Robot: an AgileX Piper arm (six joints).
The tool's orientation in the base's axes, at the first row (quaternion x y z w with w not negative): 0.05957 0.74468 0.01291 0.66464
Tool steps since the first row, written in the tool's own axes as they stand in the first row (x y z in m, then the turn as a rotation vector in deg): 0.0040 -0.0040 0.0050 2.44 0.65 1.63; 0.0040 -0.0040 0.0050 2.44 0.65 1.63; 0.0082 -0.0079 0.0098 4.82 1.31 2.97; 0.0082 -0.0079 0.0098 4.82 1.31 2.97; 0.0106 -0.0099 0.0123 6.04 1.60 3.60; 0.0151 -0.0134 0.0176 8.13 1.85 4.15; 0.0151 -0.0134 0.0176 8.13 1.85 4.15; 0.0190 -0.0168 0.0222 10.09 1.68 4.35
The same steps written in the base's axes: 0.0042 -0.0038 -0.0049 1.40 0.81 -2.54; 0.0042 -0.0038 -0.0049 1.40 0.81 -2.54; 0.0083 -0.0076 -0.0100 2.51 1.63 -4.98; 0.0083 -0.0076 -0.0100 2.51 1.63 -4.98; 0.0103 -0.0094 -0.0129 3.02 2.01 -6.23; 0.0148 -0.0128 -0.0183 3.36 2.45 -8.34; 0.0148 -0.0128 -0.0183 3.36 2.45 -8.34; 0.0187 -0.0160 -0.0230 3.33 2.48 -10.31
